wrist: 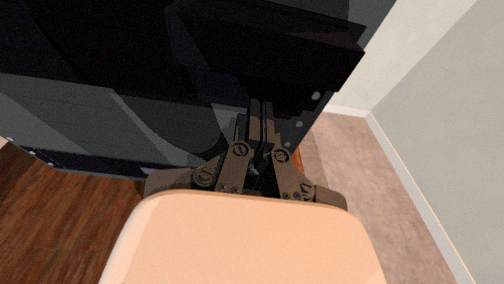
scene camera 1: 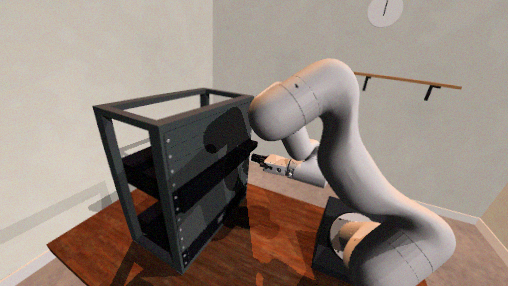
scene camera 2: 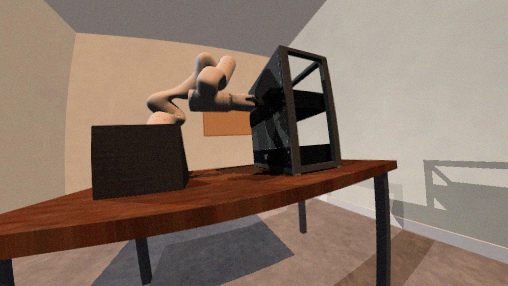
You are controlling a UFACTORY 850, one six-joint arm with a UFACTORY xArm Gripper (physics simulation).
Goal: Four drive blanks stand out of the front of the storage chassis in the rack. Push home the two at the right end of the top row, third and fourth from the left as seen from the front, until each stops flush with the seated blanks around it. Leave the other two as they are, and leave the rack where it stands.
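The storage chassis (scene camera 1: 200, 186) (scene camera 2: 310, 102) (wrist: 75, 60) is a black band across the rack (scene camera 1: 167, 200) (scene camera 2: 292, 100). Its front is in deep shadow. At its right end a dark block (scene camera 1: 247, 147) (wrist: 300, 57) stands out of the front; the seams between single drive blanks are too dark to read, so I cannot tell which blanks are flush. My gripper (scene camera 1: 254, 158) (scene camera 2: 257, 100) (wrist: 256, 114) is shut and empty. It points at the chassis front near the right end, its tips at the lower edge of the block in the wrist view. Contact cannot be told.
Grey panels (scene camera 1: 200, 135) (wrist: 170, 122) fill the rack front above and below the chassis. Another dark unit (scene camera 1: 150, 222) (scene camera 2: 316, 155) sits at the rack's bottom. The rack stands on the wooden table (scene camera 1: 90, 250) (scene camera 2: 225, 197). The arm's dark base block (scene camera 2: 137, 162) stands in front of it.
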